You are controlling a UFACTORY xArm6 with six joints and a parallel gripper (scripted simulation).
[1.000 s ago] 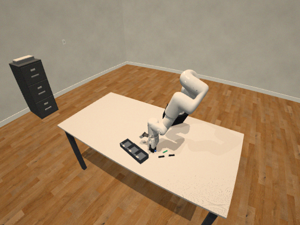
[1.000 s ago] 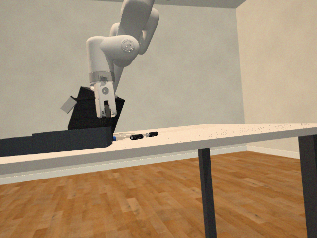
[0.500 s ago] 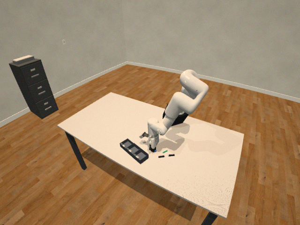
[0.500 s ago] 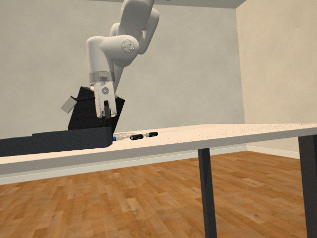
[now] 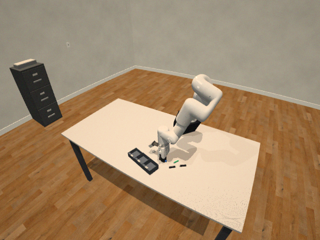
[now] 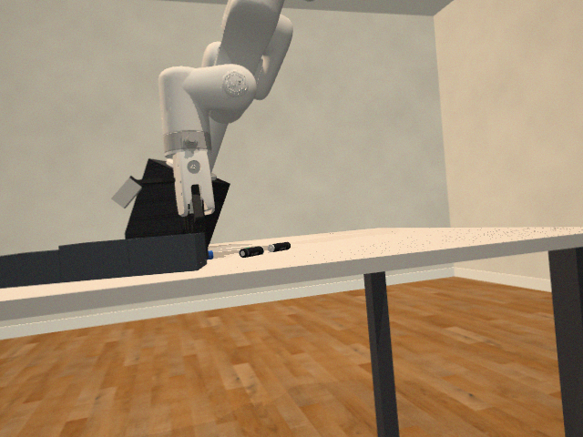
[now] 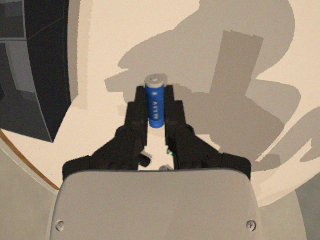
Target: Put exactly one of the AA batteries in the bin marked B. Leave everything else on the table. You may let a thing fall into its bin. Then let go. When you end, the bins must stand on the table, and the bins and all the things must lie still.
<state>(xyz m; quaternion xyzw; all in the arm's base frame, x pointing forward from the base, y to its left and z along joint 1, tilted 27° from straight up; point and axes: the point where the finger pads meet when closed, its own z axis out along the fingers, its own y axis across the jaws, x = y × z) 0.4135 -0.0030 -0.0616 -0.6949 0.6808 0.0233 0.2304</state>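
My hand is 90 mm short of the dark bin row and 120 mm to the left of it. Round my hand: blue battery: 20 mm below; then green cell: 40 mm behind, 80 mm to the left, 20 mm below; then white piece: 40 mm behind, 120 mm to the right, 10 mm below.
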